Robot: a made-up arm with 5 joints. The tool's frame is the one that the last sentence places. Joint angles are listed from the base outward.
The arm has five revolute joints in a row. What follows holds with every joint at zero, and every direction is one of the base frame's. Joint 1 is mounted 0.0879 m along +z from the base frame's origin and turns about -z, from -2.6 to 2.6 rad. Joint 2 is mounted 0.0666 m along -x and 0.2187 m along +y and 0.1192 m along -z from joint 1 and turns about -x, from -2.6 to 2.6 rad. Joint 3 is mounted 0.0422 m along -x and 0.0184 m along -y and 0.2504 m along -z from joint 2 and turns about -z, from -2.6 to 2.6 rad. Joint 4 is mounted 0.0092 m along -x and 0.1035 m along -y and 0.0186 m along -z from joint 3 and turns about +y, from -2.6 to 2.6 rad. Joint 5 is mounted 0.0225 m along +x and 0.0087 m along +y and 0.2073 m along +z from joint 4 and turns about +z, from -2.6 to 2.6 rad. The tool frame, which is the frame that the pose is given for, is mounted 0.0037 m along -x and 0.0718 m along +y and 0.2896 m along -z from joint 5; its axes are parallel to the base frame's.
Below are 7 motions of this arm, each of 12 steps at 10 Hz.
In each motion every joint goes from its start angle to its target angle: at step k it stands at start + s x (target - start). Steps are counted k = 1, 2, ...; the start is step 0. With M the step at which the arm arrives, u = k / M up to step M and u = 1 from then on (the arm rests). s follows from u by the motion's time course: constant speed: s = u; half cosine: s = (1 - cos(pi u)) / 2; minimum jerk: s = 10 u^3 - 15 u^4 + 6 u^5.
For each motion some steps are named. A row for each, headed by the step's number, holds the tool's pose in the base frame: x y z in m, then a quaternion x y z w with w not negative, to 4 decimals.
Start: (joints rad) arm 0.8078 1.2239 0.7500 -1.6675 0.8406
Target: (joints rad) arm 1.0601 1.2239 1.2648 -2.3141 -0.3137
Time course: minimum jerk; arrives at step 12
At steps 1, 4, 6, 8, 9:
1: -0.1279 -0.0017 -0.0312 -0.9131 -0.0549 0.1989 0.3516
4: -0.1101 0.0210 -0.0290 -0.9286 -0.1517 0.1609 0.2979
6: -0.0832 0.0578 -0.0283 -0.9240 -0.2804 0.1438 0.2168
8: -0.0554 0.0972 -0.0356 -0.8924 -0.3927 0.1679 0.1461
9: -0.0452 0.1114 -0.0411 -0.8752 -0.4286 0.1856 0.1260

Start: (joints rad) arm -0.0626 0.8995 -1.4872 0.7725 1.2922
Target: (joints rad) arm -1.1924 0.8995 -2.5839 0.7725 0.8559
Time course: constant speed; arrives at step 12
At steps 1, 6, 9, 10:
1: -0.0181 -0.0898 -0.1225 -0.1731 0.7215 0.6686 0.0491
6: 0.0300 -0.0554 -0.1570 0.3725 -0.6187 -0.6360 0.2720
9: 0.0359 -0.0319 -0.1796 0.4590 -0.5183 -0.5634 0.4509
10: 0.0348 -0.0257 -0.1871 0.4805 -0.4804 -0.5310 0.5064

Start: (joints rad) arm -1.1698 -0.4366 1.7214 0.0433 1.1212
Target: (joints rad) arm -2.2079 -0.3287 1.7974 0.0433 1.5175
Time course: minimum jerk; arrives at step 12
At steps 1, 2, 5, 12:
1: -0.4420 0.0041 -0.3278 0.1523 0.1818 0.2755 0.9316
2: -0.4417 -0.0106 -0.3282 0.1494 0.1822 0.2948 0.9261
5: -0.4108 -0.1566 -0.3321 0.1198 0.1835 0.4843 0.8470
12: -0.2033 -0.3832 -0.3412 0.0638 0.1731 0.8069 0.5611

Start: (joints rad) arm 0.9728 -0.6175 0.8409 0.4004 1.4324
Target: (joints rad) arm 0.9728 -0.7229 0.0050 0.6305 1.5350
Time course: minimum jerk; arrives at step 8
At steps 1, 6, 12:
1: 0.1960 0.4151 -0.3047 0.4011 -0.2208 -0.1210 0.8808
6: 0.1617 0.3688 -0.3330 0.3890 -0.2339 0.3027 0.8380
12: 0.1612 0.3602 -0.3363 0.3814 -0.2295 0.3498 0.8243

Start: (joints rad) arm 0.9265 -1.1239 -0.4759 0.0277 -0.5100
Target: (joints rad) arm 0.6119 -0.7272 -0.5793 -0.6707 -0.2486
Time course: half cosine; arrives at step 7
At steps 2, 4, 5, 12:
2: 0.3547 0.3677 -0.2208 0.4522 -0.2628 -0.3655 0.7700
4: 0.2817 0.3739 -0.2464 0.3883 -0.3650 -0.2969 0.7924
5: 0.2469 0.3726 -0.2559 0.3588 -0.4134 -0.2553 0.7970
12: 0.2144 0.3690 -0.2635 0.3324 -0.4583 -0.2117 0.7967

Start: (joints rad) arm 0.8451 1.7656 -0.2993 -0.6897 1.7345
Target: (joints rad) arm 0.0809 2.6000 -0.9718 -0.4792 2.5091
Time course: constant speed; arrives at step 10
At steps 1, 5, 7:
1: -0.1112 -0.0254 0.1877 -0.2499 0.6622 0.6157 0.3463
5: -0.0226 0.0081 0.2760 -0.0765 0.7744 0.6255 0.0564
7: 0.0120 0.0466 0.3009 -0.0141 -0.8202 -0.5682 0.0645

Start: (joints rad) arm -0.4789 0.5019 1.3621 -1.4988 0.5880
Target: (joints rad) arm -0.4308 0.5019 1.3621 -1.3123 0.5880
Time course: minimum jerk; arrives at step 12
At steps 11, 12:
11: -0.1158 -0.0632 -0.2596 -0.5692 -0.5403 -0.0747 0.6152
12: -0.1158 -0.0632 -0.2596 -0.5691 -0.5400 -0.0749 0.6156

